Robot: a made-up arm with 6 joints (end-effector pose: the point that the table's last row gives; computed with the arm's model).
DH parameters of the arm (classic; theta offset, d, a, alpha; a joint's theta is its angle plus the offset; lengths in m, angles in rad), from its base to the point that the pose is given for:
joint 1: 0 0.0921 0 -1.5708
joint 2: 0.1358 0 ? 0
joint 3: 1.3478 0 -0.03 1.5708
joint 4: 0 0.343 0 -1.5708
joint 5: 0 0 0.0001 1.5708
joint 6: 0 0.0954 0 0
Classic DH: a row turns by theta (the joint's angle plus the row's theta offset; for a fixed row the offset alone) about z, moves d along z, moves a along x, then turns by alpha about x.
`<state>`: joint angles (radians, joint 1 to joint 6).
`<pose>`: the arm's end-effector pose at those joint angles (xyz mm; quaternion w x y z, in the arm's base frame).
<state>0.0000 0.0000 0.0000 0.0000 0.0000 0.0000</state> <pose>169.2 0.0 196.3 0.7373 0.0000 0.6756 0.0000</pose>
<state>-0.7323 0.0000 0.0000 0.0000 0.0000 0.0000</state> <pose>125.8 -113.1 196.3 0.6884 0.2419 0.6308 -0.2640</pose>
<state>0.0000 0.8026 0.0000 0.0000 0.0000 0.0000</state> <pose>192.5 0.0 42.8 0.4148 0.0000 0.9099 0.0000</pose>
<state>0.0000 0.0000 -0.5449 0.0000 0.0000 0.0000</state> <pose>71.1 0.0 411.4 0.8919 0.0000 0.4523 0.0000</pose>
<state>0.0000 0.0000 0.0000 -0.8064 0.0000 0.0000</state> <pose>169.2 -0.1 196.3 0.6781 -0.2651 0.6214 -0.2893</pose>
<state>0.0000 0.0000 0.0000 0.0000 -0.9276 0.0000</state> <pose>124.6 0.0 269.0 0.9616 0.0000 0.2744 0.0000</pose>
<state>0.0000 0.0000 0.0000 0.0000 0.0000 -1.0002</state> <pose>169.2 0.0 196.3 0.6470 -0.3240 0.5929 -0.3535</pose>
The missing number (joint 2, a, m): -0.2674
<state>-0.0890 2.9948 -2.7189 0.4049 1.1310 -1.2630</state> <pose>635.4 -22.5 -25.4 0.2153 -0.4865 0.8436 0.0724</pose>
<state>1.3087 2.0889 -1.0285 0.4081 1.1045 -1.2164</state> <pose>55.4 337.0 -41.8 0.2523 0.8628 -0.4149 -0.1409</pose>
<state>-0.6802 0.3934 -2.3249 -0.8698 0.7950 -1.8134</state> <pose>-340.4 208.4 602.5 0.0403 -0.1229 -0.2638 0.9559</pose>
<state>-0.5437 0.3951 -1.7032 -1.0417 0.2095 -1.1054</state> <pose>-157.9 75.3 660.6 0.2127 -0.0379 0.1618 -0.9629</pose>
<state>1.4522 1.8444 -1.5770 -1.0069 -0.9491 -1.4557</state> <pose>-4.5 515.6 336.2 0.8063 -0.3944 -0.4277 -0.1070</pose>
